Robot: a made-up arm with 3 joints. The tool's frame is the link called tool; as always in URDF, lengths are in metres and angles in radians.
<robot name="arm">
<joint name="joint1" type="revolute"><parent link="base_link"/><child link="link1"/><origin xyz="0.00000 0.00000 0.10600"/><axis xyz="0 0 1"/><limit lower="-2.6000" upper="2.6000"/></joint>
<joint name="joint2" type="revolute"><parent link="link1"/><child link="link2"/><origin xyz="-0.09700 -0.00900 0.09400"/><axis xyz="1 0 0"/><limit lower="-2.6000" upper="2.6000"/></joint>
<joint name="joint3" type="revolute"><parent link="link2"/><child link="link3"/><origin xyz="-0.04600 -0.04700 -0.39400"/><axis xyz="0 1 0"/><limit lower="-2.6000" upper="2.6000"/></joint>
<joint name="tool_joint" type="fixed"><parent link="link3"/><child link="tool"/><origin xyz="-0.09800 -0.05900 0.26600"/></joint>
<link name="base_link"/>
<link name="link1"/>
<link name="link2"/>
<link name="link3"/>
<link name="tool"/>
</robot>
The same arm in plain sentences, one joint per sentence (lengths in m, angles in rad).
The arm has three revolute joints in a row. What follows holds with every joint at zero, and every direction is one of the base frame's. Joint 1 sits 0.1060 m along +z from the base frame's origin and rotates about +z, from -2.6000 to 2.6000 rad. Joint 2 sits 0.0970 m along -x and 0.0090 m along -y and 0.0940 m along +z from joint 1 and rotates about +x, from -2.6000 to 2.6000 rad. Joint 3 sits 0.0460 m along -x and 0.0470 m along -y and 0.3940 m along -z from joint 2 and rotates about +y, from -2.6000 to 2.6000 rad. The tool frame, which is the frame that the pose is given for, sits 0.0980 m along -x and 0.0590 m along -y and 0.2660 m along +z from joint 3; its axes are parallel to the base frame's.
